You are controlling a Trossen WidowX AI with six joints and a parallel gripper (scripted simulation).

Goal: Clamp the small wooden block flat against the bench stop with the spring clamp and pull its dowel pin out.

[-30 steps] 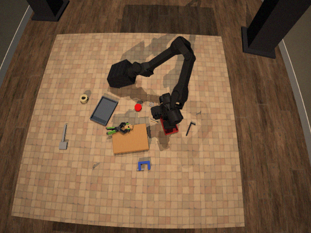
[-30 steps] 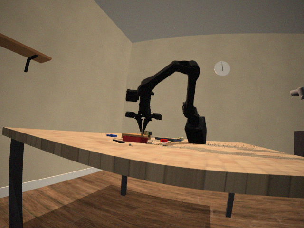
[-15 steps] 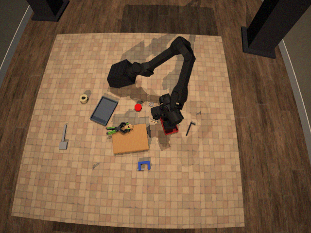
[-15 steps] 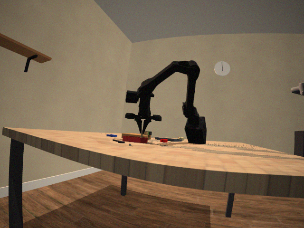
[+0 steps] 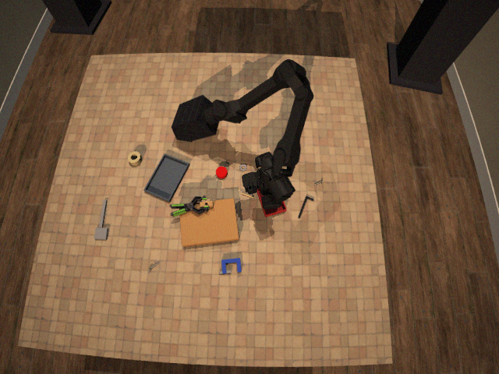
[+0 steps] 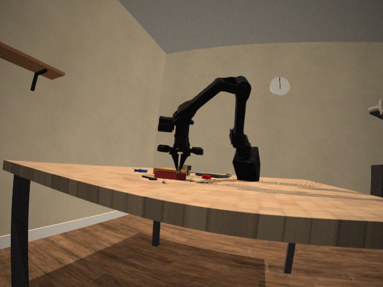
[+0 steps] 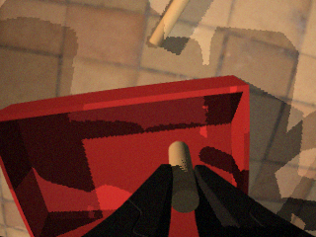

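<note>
Now: hand 2 cm short of the red bin, 2 cm to the right of it and 6 cm above it. The rest, counted from my hand: dowel pin 4 cm below; small wooden block 10 cm ahead, 20 cm to the right, 3 cm below; red knob 5 cm behind, 18 cm to the right, 6 cm below.
</note>
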